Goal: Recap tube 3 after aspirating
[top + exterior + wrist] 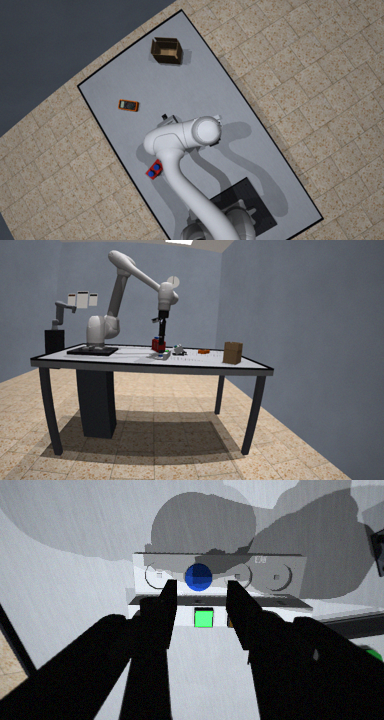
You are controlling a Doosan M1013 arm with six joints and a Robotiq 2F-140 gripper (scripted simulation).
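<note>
Now: hand 11 cm above the blue cap. Also, from my hand: key housing 14 cm ahead, 21 cm to the left, 7 cm below; then green ready key 12 cm ahead, 19 cm to the left, 6 cm below; then blue cycle key 12 cm ahead, 23 cm to the left, 6 cm below.
</note>
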